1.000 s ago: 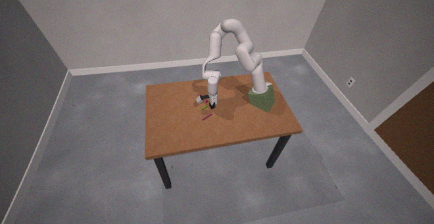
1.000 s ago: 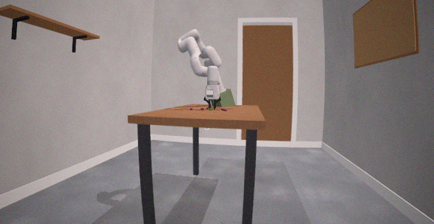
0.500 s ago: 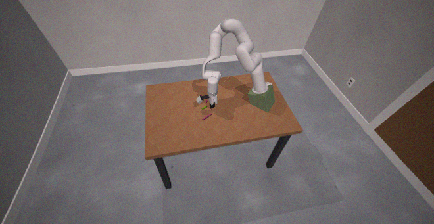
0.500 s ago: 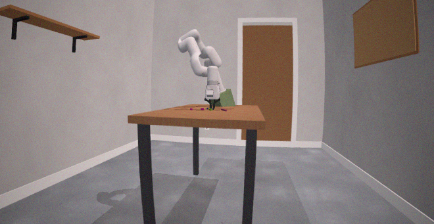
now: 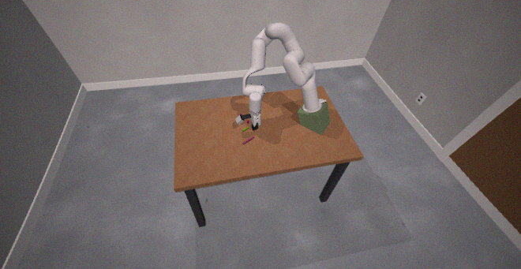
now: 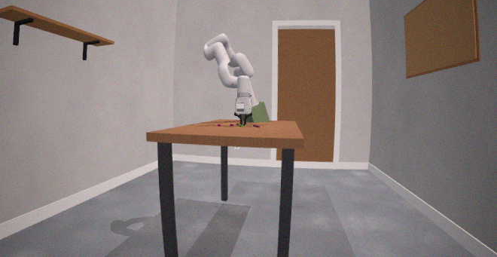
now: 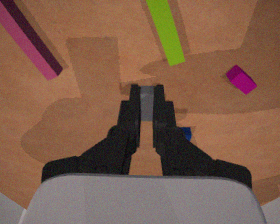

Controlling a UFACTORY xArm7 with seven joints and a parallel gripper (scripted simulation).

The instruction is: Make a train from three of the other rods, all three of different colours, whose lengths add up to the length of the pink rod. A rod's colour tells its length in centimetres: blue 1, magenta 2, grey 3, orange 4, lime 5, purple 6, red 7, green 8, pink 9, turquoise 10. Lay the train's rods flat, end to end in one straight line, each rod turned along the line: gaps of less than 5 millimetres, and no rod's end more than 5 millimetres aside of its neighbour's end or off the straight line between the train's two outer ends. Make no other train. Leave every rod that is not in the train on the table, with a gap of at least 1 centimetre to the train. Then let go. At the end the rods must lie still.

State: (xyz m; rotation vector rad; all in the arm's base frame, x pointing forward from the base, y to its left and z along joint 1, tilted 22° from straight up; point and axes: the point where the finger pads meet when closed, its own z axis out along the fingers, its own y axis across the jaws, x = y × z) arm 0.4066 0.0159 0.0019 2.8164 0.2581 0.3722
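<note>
My hand is 40 mm to the left of the blue rod, 40 mm past it and 20 mm above it. The rest, counted from my hand: lime rod (60 mm ahead, 20 mm below); pink rod (90 mm to the left, 60 mm ahead, 20 mm below); grey rod (20 mm below).
</note>
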